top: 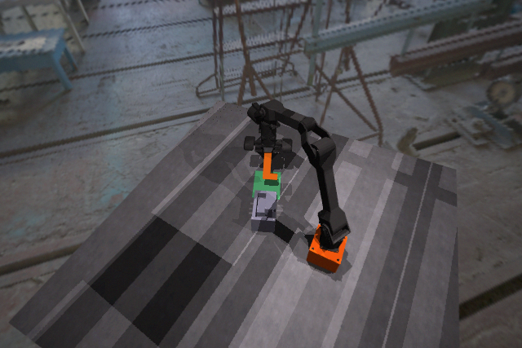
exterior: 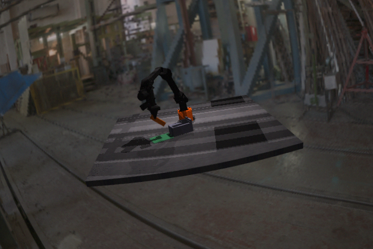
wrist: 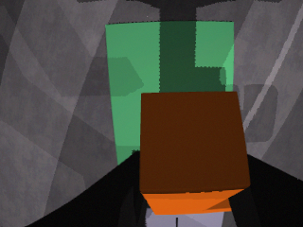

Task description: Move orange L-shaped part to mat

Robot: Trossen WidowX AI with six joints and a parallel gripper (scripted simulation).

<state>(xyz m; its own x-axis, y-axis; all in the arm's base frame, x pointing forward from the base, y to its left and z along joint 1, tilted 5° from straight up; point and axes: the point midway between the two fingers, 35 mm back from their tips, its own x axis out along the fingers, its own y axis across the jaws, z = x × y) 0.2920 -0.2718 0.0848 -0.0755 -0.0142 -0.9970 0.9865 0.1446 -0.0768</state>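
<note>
The green mat is 17 cm below my gripper tip and 2 cm to the left of it. The rest, counted from my gripper tip: orange L-shaped part: 3 cm to the left, 3 cm below, 2 cm behind.
</note>
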